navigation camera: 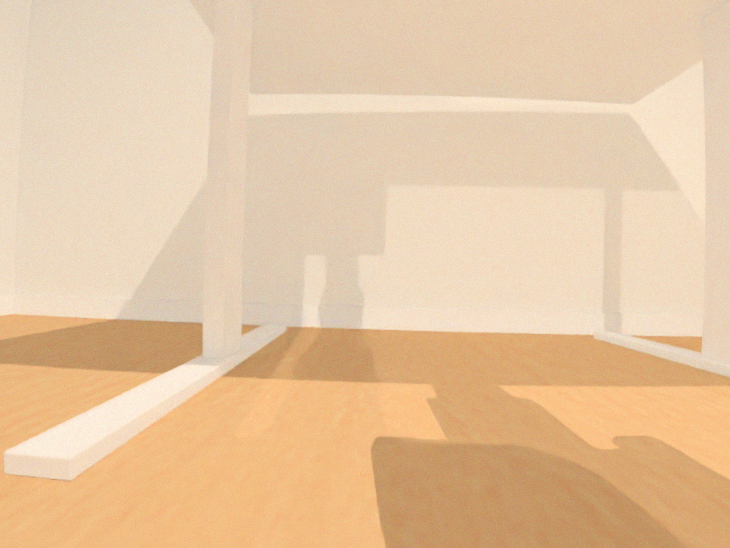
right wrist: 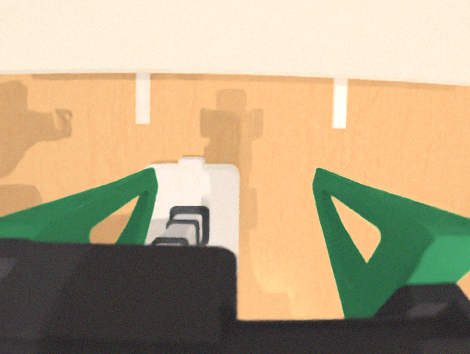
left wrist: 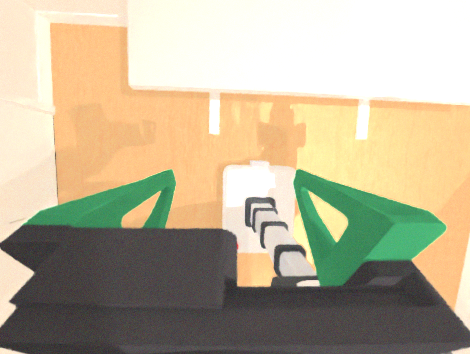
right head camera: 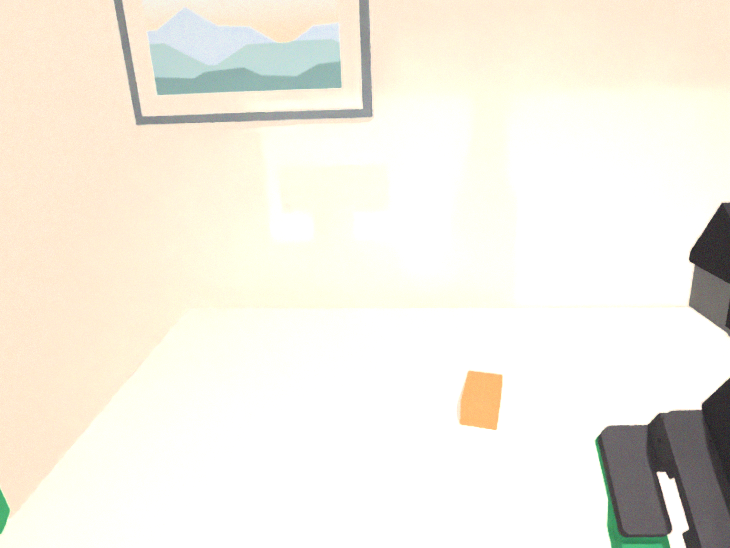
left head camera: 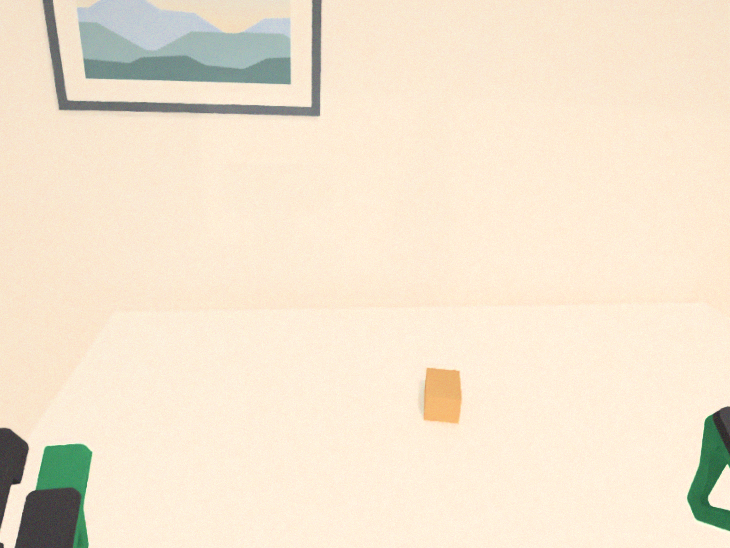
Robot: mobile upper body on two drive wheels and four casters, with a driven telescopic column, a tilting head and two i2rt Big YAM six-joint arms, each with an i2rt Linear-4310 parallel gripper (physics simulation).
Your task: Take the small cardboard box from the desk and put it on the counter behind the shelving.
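Places are measured from the left arm's base along level axes (x back, y right, z up), in centimetres.
Pixels of known places: left gripper, fingertip midpoint: (left wrist: 234, 176); right gripper, fingertip midpoint: (right wrist: 235, 176) (right head camera: 703, 536).
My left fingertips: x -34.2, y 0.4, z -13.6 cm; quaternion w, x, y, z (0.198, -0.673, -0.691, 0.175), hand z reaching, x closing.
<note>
Behind a point stands the place of what it marks.
A small orange-brown cardboard box (left head camera: 442, 396) {x -85.3, y 40.9, z -40.9 cm} (right head camera: 481, 399) {x -85.8, y 41.5, z -41.0 cm} stands on the white desk (left head camera: 265, 424) {x -86.5, y 11.5, z -46.0 cm} (right head camera: 294, 424) {x -85.3, y 10.4, z -46.0 cm} (left wrist: 300, 45) {x -65.7, y 18.2, z -45.9 cm} (right wrist: 235, 35) {x -60.6, y 45.2, z -46.0 cm}, right of the picture's middle in both head views. My left gripper (left wrist: 234, 176) {x -34.2, y 0.4, z -13.6 cm} is open and empty, above the floor in front of the desk's near edge; part of it shows at the lower left of the left head view. My right gripper (right wrist: 235, 176) {x -34.4, y 45.1, z -13.2 cm} is open and empty, also short of the desk's near edge; part of it shows at the right of both head views. The counter and the shelving do not show.
A framed picture (left head camera: 188, 108) {x -134.2, y -5.5, z -0.3 cm} (right head camera: 253, 117) {x -134.2, y -4.1, z -0.4 cm} hangs on the wall behind the desk. In the navigation view a white desk leg (navigation camera: 224, 206) {x -88.2, y -9.8, z -104.4 cm} with a long foot (navigation camera: 117, 418) stands at the left, and another leg (navigation camera: 716, 206) {x -93.0, y 110.3, z -99.4 cm} at the right. The robot's white base (left wrist: 237, 215) {x 2.8, y 6.9, z -115.0 cm} (right wrist: 223, 200) {x -13.5, y 40.3, z -115.0 cm} shows between the fingers.
</note>
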